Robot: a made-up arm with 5 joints. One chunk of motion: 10 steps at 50 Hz.
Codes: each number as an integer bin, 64 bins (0 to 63) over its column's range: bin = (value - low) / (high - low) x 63, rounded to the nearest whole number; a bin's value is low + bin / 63 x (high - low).
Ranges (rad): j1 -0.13..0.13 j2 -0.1..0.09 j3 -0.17..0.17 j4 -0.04..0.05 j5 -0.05..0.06
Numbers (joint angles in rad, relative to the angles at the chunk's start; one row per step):
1: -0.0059 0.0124 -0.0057 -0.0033 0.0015
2: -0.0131 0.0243 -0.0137 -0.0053 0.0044
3: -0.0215 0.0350 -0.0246 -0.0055 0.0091
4: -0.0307 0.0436 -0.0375 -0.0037 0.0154
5: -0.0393 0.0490 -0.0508 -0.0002 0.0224
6: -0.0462 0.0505 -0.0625 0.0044 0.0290
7: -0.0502 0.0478 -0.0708 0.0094 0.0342
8: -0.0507 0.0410 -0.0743 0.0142 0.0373
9: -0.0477 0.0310 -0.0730 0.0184 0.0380
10: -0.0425 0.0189 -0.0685 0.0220 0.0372
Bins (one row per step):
1: 30 37 30 26 29
2: 28 41 29 24 31
3: 26 45 27 24 34
4: 24 48 25 25 37
5: 22 49 22 28 41
6: 20 50 20 31 45
7: 19 49 18 35 48
8: 19 47 18 38 50
9: 20 43 18 41 50
10: 21 39 19 43 50

